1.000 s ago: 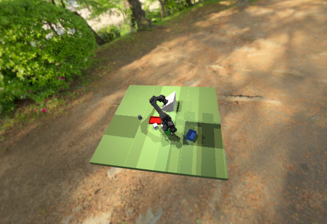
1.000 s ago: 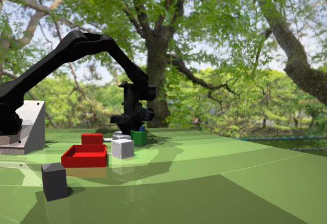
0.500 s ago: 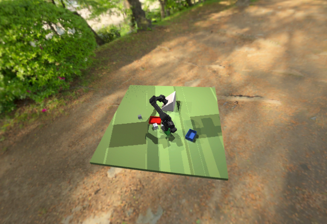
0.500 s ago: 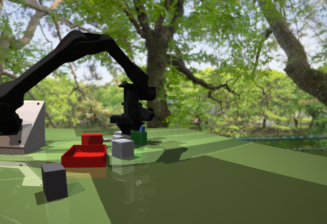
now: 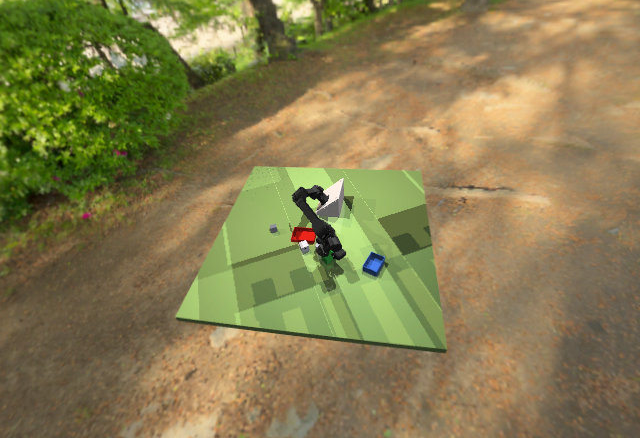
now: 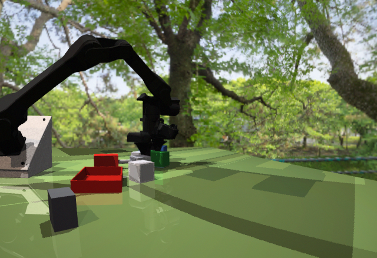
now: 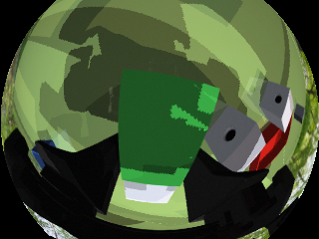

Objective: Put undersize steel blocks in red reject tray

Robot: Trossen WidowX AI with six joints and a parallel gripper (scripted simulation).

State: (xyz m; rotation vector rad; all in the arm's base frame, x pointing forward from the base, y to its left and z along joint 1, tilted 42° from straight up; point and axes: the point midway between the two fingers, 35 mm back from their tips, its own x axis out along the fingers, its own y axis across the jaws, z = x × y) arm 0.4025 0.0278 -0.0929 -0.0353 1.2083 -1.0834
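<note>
The red block lies 12 cm behind my gripper tip, 2 cm to the right of it and 1 cm above it. Round my gripper tip: green GO gauge 2 cm above, 1 cm to the left, 1 cm behind; then blue tray 24 cm to the left, 4 cm ahead; then red reject tray 18 cm to the right, 15 cm behind.
</note>
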